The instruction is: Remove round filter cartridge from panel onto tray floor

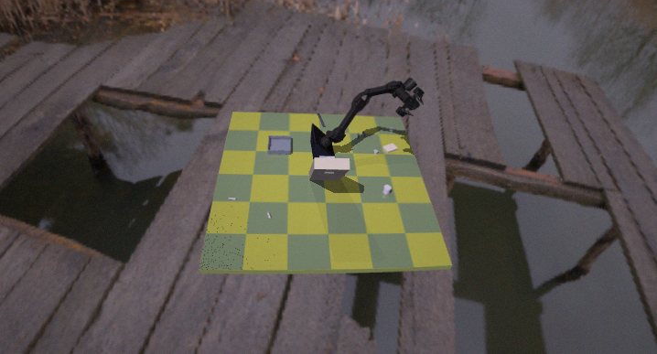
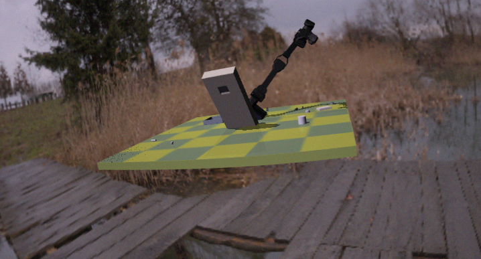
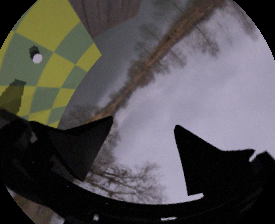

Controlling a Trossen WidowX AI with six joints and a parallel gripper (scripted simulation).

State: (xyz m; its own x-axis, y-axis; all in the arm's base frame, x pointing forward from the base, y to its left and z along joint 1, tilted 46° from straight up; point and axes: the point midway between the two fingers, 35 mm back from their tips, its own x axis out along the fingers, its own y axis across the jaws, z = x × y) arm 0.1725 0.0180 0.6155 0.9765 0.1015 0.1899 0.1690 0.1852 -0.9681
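My gripper tip is 500 mm to the left of the filter cartridge, 240 mm above it and 150 mm short of it. Round my gripper tip: grey tray (740 mm to the right, 500 mm below, 310 mm behind); flat white block (500 mm below, 240 mm behind, 30 mm to the left).
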